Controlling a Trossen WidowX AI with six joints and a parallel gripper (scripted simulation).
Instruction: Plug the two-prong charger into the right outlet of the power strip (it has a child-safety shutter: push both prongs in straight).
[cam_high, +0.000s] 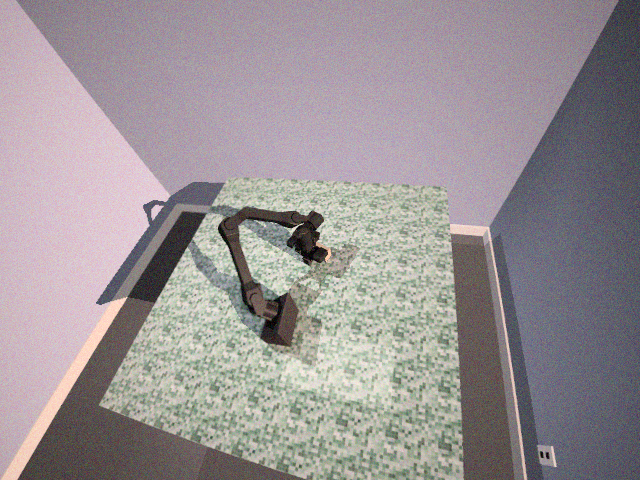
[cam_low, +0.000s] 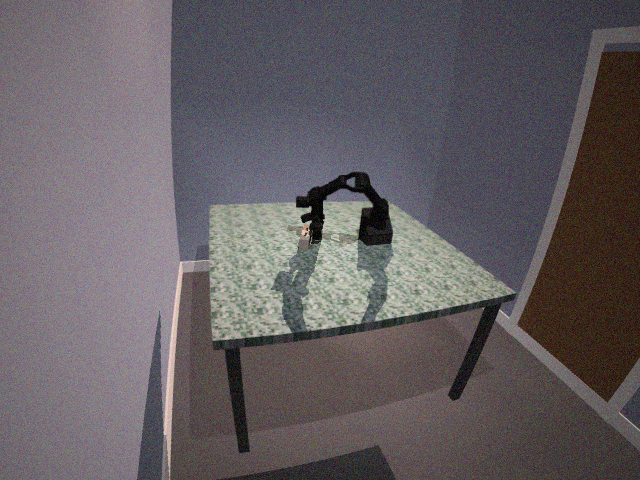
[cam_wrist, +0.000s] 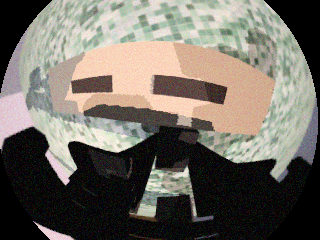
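Now: the two-prong charger 20 mm ahead of my gripper tip and 10 mm above it.
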